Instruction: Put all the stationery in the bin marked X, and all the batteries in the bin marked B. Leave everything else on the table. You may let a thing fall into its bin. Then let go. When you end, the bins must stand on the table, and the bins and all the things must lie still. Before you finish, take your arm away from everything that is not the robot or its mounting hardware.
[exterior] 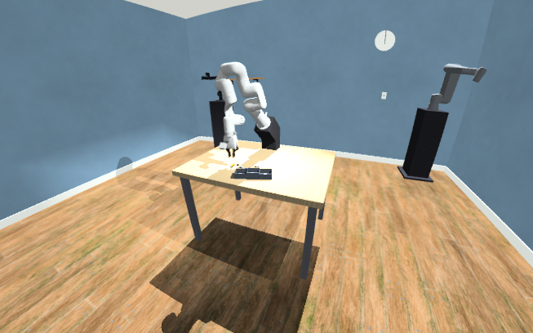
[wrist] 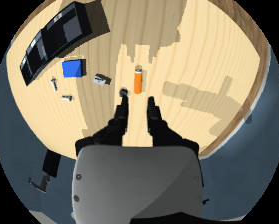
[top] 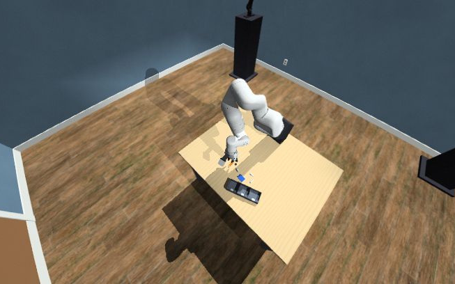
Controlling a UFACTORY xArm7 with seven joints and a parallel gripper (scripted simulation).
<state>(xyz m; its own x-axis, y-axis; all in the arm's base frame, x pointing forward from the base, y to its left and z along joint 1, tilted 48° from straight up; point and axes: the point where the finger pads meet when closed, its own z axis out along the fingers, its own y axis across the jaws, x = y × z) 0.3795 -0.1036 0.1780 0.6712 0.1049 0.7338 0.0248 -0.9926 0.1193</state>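
The orange battery is 90 mm below my hand. The rest, counted from my hand: pencil sharpener: 80 mm to the left, 90 mm below; blue block: 30 mm ahead, 140 mm to the left, 90 mm below; small dark thing: 30 mm behind, 30 mm to the left, 90 mm below.
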